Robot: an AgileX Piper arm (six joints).
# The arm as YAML. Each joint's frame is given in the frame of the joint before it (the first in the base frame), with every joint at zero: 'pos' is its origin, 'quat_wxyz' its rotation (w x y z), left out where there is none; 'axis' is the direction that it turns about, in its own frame. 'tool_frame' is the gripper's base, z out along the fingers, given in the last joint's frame.
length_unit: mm
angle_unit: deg
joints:
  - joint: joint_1
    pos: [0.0, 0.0, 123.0]
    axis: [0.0, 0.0, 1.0]
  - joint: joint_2
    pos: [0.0, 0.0, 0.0]
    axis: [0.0, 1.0, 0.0]
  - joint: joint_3
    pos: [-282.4, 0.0, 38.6]
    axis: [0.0, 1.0, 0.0]
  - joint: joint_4
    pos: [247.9, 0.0, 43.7]
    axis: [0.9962, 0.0, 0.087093]
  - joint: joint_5
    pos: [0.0, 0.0, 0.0]
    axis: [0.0, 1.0, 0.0]
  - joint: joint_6
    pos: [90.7, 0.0, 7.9]
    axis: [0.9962, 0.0, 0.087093]
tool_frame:
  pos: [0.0, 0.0, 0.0]
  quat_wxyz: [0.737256, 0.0, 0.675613, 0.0]
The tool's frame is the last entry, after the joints.
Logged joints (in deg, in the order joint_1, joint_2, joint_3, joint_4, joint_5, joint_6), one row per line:
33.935 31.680 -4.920 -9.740 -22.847 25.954
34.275 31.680 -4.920 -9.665 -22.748 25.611
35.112 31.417 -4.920 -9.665 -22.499 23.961
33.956 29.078 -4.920 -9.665 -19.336 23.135
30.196 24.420 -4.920 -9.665 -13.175 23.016
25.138 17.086 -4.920 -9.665 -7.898 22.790
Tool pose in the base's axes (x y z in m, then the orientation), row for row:
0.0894 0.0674 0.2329 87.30 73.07 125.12
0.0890 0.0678 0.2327 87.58 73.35 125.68
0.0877 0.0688 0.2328 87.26 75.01 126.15
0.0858 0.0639 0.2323 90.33 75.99 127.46
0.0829 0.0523 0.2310 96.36 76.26 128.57
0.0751 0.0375 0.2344 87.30 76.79 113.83
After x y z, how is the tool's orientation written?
As angles about the fixed x, y, z axes (roll, pitch, yaw), in degrees.
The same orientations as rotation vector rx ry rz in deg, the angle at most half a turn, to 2 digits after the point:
-16.61 90.54 42.81
-17.08 90.55 42.80
-19.00 90.06 42.14
-18.56 90.69 39.91
-15.22 92.29 35.63
-10.49 90.26 31.15

